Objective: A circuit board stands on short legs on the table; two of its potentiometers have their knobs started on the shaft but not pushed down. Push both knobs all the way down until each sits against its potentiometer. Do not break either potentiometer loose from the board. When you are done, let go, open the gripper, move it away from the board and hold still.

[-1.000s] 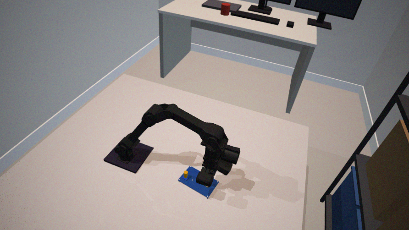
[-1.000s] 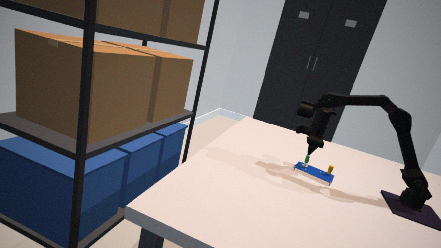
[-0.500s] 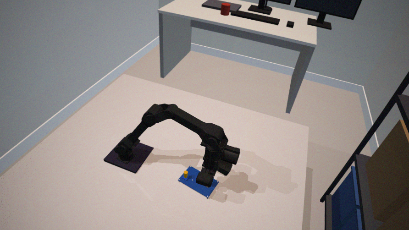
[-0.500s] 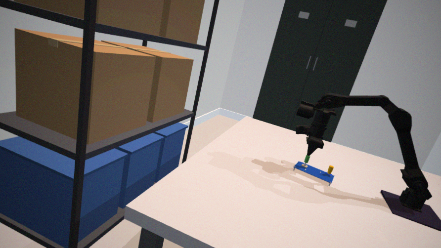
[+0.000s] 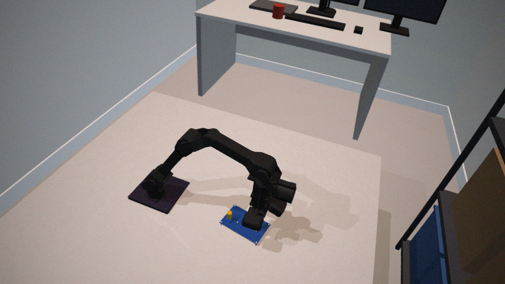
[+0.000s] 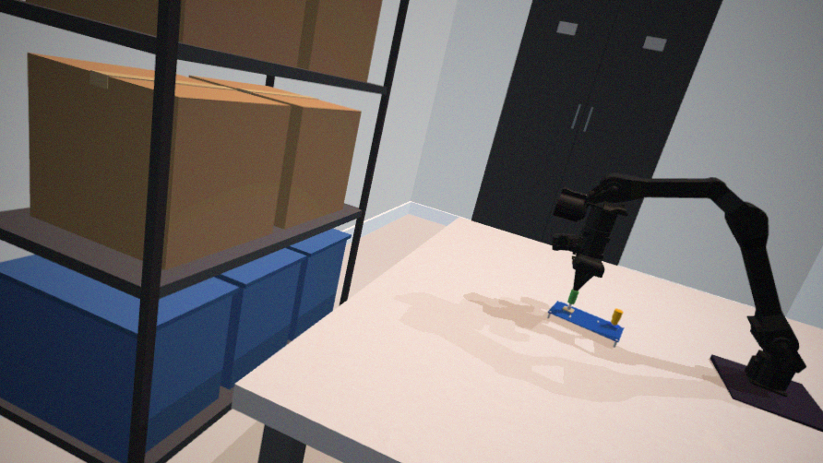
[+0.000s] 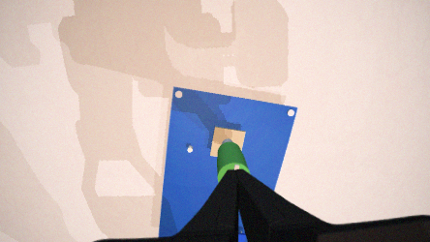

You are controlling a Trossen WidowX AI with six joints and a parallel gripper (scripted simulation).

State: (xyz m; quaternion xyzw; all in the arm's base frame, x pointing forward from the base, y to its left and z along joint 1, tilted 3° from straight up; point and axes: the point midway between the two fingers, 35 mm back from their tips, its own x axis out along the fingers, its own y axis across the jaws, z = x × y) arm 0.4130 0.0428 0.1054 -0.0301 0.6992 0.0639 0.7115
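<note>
The green knob lies 10 mm below my gripper tip. Also, from my gripper tip: yellow knob (100 mm behind, 10 mm to the right, 30 mm below).
</note>
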